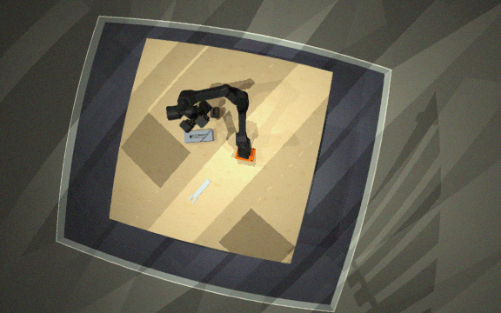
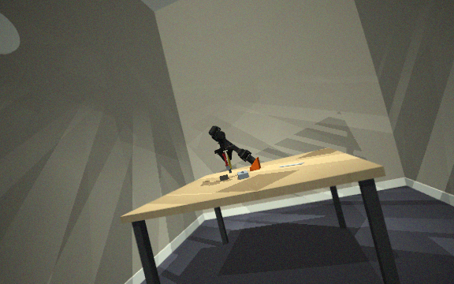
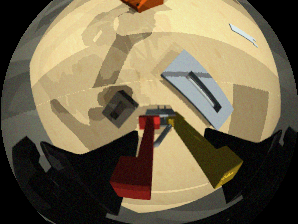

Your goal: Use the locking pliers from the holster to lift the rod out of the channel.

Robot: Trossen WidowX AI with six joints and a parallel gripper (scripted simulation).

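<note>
The grey channel block is 12 cm below my gripper tip, 9 cm to the left of it and 2 cm ahead of it. From my gripper tip the other things lie so: dark holster 13 cm below, 8 cm to the right, 4 cm behind; then yellow handle 1 cm to the left, 1 cm ahead; then flat grey forked piece 45 cm to the left, 14 cm below, 7 cm behind.
</note>
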